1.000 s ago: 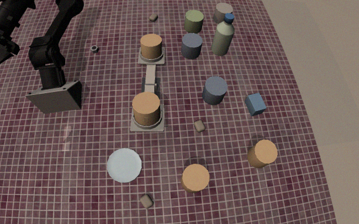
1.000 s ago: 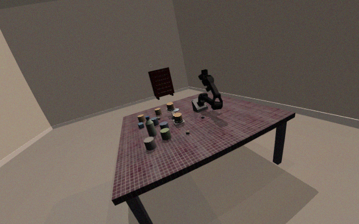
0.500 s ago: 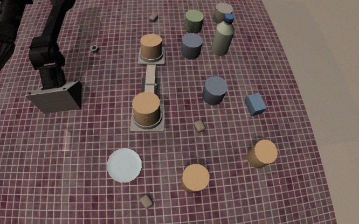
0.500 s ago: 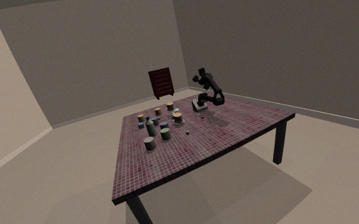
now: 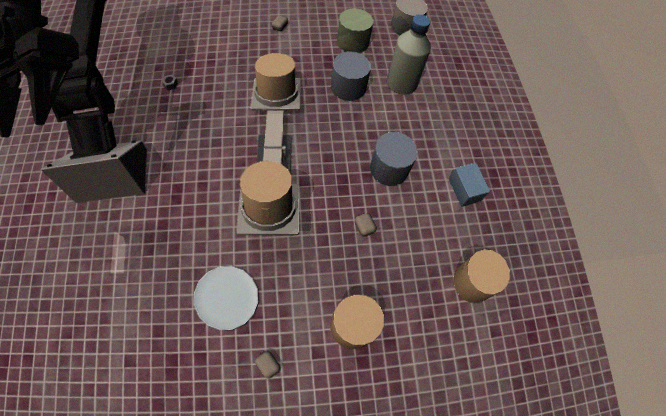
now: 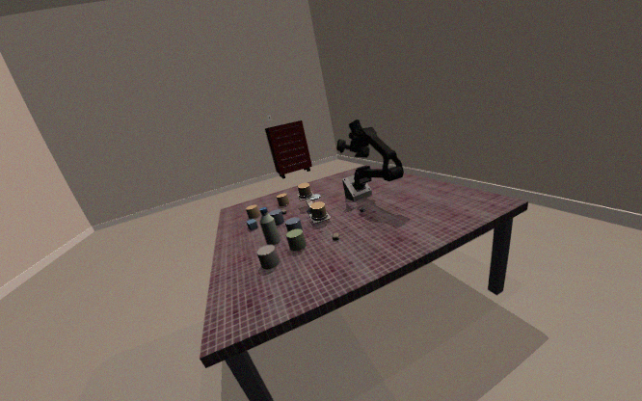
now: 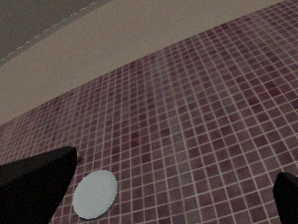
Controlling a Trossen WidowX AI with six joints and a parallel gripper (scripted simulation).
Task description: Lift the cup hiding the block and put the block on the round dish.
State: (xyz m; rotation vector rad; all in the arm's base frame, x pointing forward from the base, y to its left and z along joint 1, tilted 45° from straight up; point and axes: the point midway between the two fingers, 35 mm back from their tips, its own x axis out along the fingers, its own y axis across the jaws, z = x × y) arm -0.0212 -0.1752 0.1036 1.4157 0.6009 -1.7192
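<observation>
My gripper tip is now 34 cm short of the grey block, 18 cm to the right of it and 21 cm above it. From my gripper tip the other things lie so: nut (13 cm ahead, 26 cm to the left, 24 cm below); round pale dish (20 cm ahead, 18 cm to the right, 25 cm below); bottle (60 cm ahead, 18 cm to the left, 14 cm below).
</observation>
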